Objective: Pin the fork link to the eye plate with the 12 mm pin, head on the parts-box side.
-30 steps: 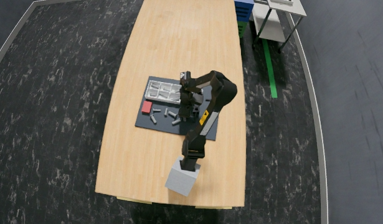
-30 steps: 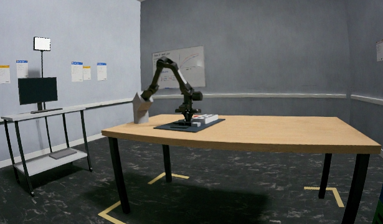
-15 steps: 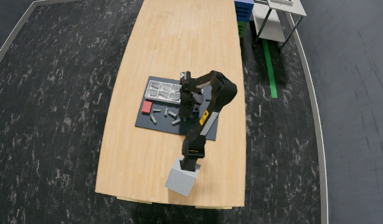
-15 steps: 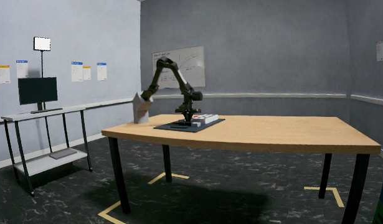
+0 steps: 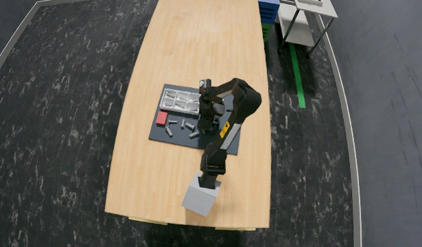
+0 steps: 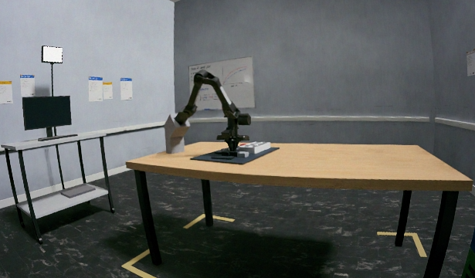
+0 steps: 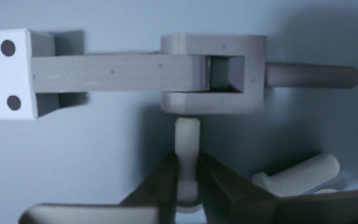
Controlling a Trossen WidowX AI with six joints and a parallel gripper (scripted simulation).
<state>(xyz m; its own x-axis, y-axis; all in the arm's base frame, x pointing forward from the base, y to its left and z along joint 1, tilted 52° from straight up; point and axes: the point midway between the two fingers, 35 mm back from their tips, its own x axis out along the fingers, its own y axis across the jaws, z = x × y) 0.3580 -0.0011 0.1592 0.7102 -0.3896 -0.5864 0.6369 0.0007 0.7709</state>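
Now: hand 5 cm to the left of the eye plate and 3 cm above it. From my hand the other things lie so: long dark bar (13 cm to the right, 4 cm below); then pin (6 cm behind, 3 cm to the left, 3 cm below); then dark mat (2 cm ahead, 5 cm to the left, 5 cm below).
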